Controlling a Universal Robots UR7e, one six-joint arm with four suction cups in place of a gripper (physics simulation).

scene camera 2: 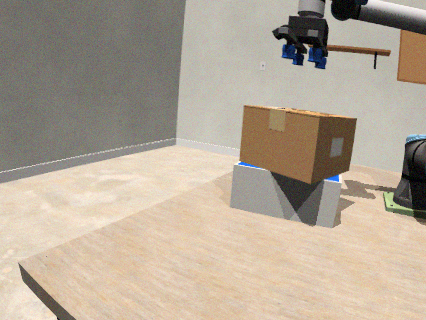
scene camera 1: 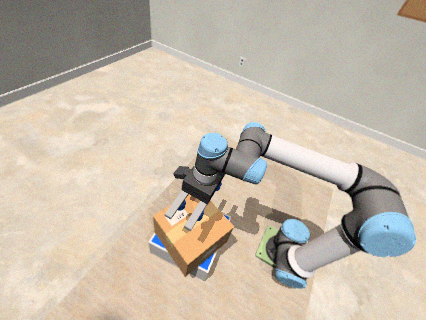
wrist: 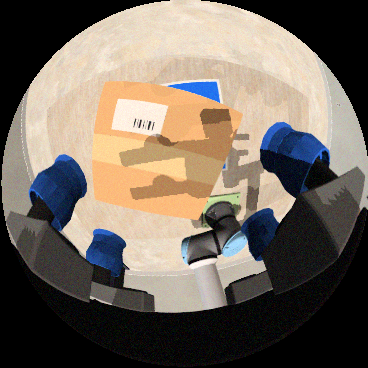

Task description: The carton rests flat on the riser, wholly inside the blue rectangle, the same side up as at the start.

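Observation:
The brown carton lies level on the grey riser, turned at an angle to it. A white barcode label and a tape strip show on its top. One lower corner juts out past the riser's edge in scene camera 2. Parts of the blue rectangle show beside the carton; the rest is hidden under it. My gripper hangs above the carton, its four blue suction cups apart from it and holding nothing.
The arm's base stands on a green plate near the riser. The wooden table top has an edge at the lower left in scene camera 2. A wall shelf is in the background.

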